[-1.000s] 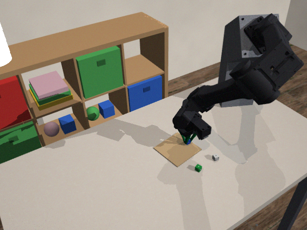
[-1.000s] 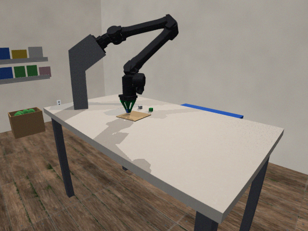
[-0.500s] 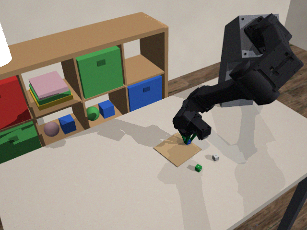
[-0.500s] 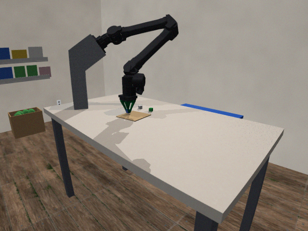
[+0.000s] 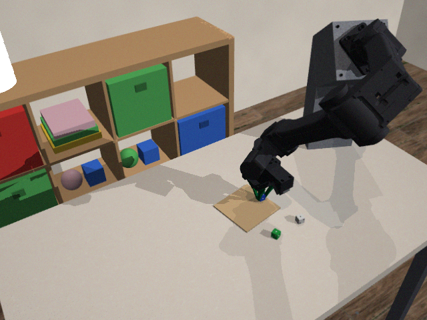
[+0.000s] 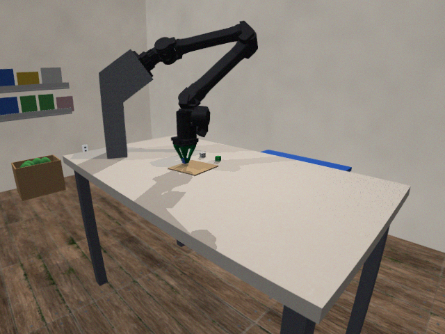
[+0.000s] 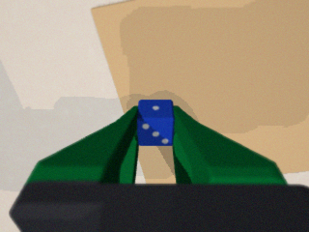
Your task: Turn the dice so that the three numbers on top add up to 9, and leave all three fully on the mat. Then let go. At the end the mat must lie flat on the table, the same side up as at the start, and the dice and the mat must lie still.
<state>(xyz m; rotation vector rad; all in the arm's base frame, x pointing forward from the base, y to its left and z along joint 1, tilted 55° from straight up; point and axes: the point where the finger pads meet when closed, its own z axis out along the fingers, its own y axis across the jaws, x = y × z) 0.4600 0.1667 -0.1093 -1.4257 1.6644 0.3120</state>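
Right now the blue die is right at my hand. Also, from my hand: tan mat 5 cm ahead, 2 cm below; then green die 4 cm ahead, 14 cm to the left, 1 cm below; then white die 5 cm behind, 12 cm to the left, 1 cm below.
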